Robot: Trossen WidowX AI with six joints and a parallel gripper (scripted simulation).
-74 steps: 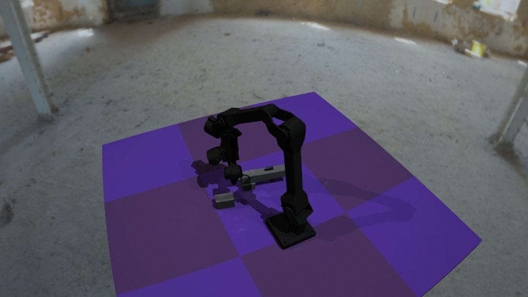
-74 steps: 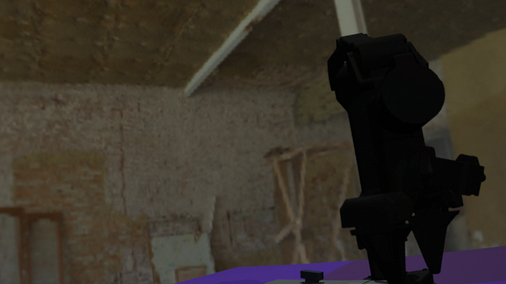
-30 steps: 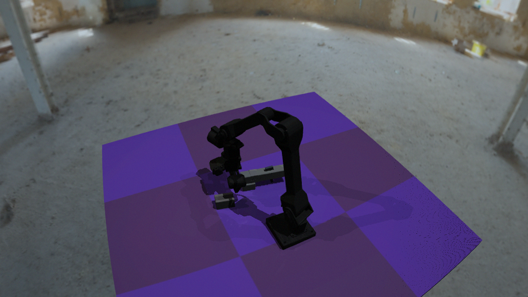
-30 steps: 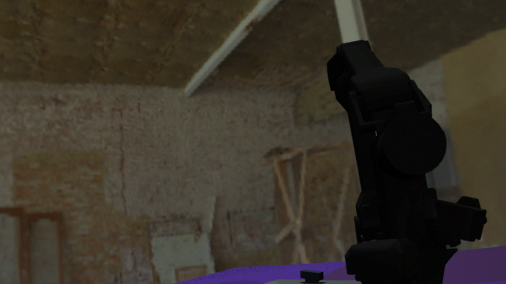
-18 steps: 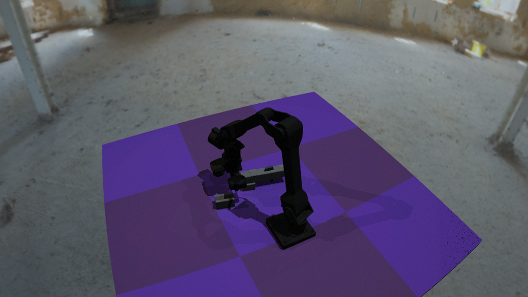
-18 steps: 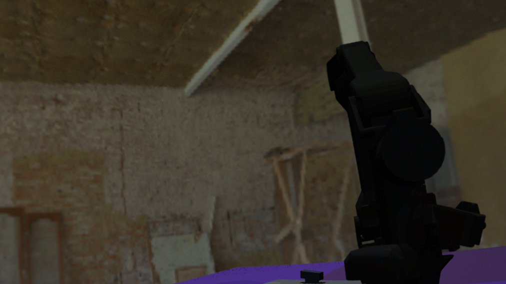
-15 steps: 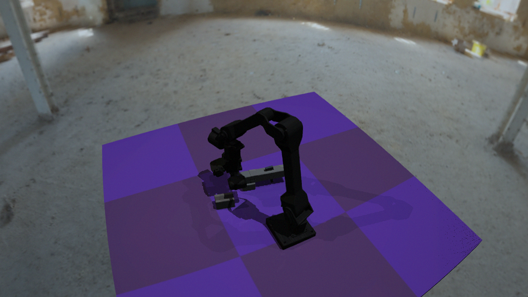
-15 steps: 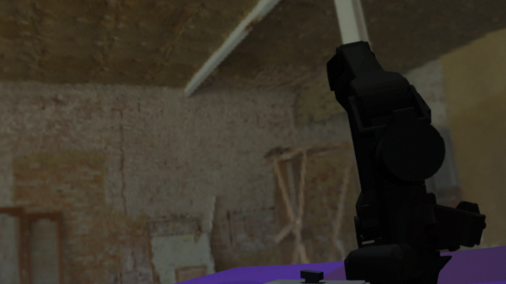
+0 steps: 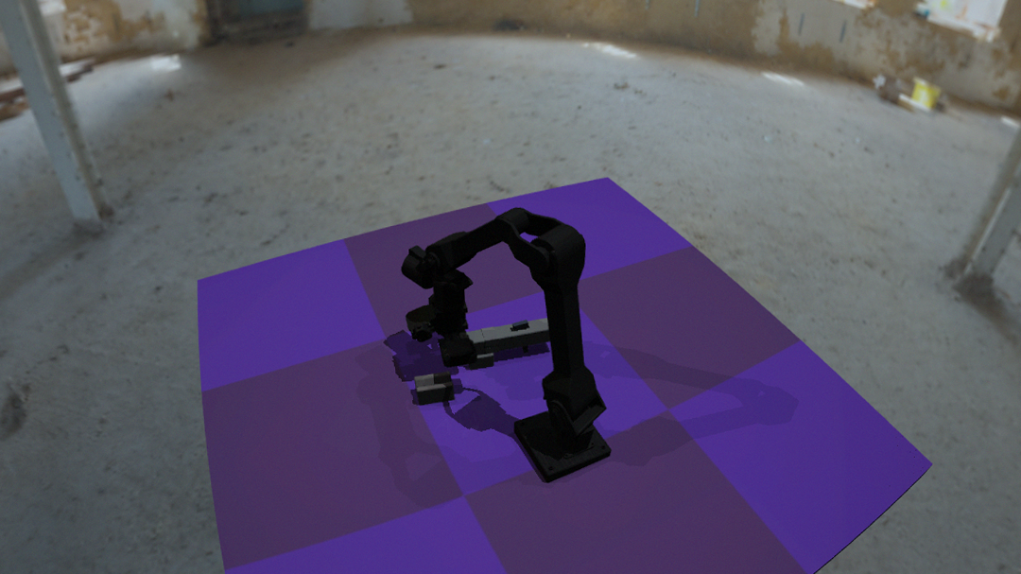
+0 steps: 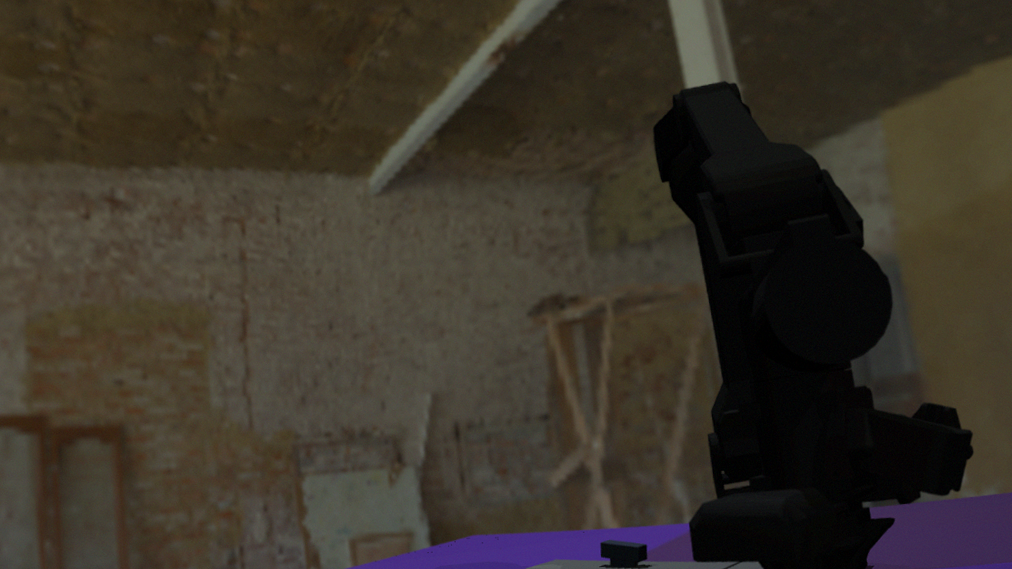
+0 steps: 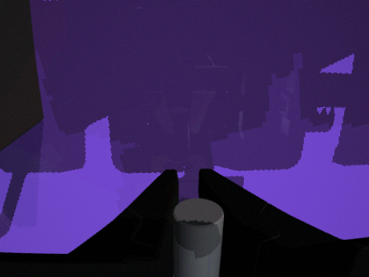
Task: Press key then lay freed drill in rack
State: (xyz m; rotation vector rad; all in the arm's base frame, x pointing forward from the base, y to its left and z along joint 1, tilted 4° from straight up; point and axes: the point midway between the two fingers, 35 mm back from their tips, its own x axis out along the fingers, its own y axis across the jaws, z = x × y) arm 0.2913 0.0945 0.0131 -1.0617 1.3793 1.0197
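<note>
My gripper tip is now 5 cm to the left of the drill, 3 cm below it and 1 cm past it. Also, from my gripper tip: grey housing block: 11 cm to the right, 3 cm behind, 3 cm above; then rack: 7 cm to the left, 6 cm behind; then dark key: 14 cm to the right, 3 cm behind, 3 cm above.
</note>
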